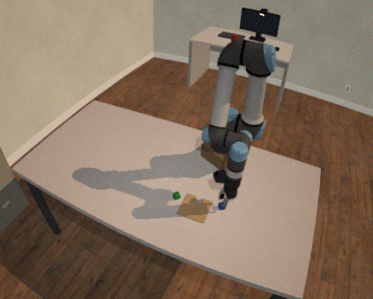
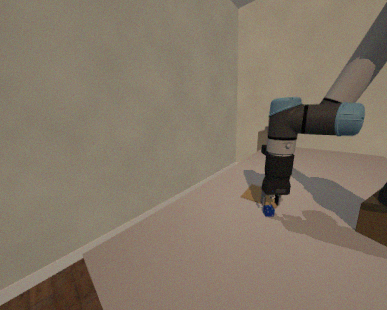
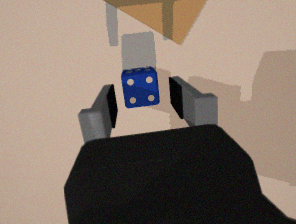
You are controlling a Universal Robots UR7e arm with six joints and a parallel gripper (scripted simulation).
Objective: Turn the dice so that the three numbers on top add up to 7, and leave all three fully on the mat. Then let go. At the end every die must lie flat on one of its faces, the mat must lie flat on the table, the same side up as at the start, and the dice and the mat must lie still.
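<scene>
Now: the blue die 5 cm below my hand. Round my hand: white die 12 cm to the right, 4 cm below; green die 1 cm ahead, 23 cm to the right, 5 cm below; tan mat 5 cm ahead, 12 cm to the right, 6 cm below.
</scene>
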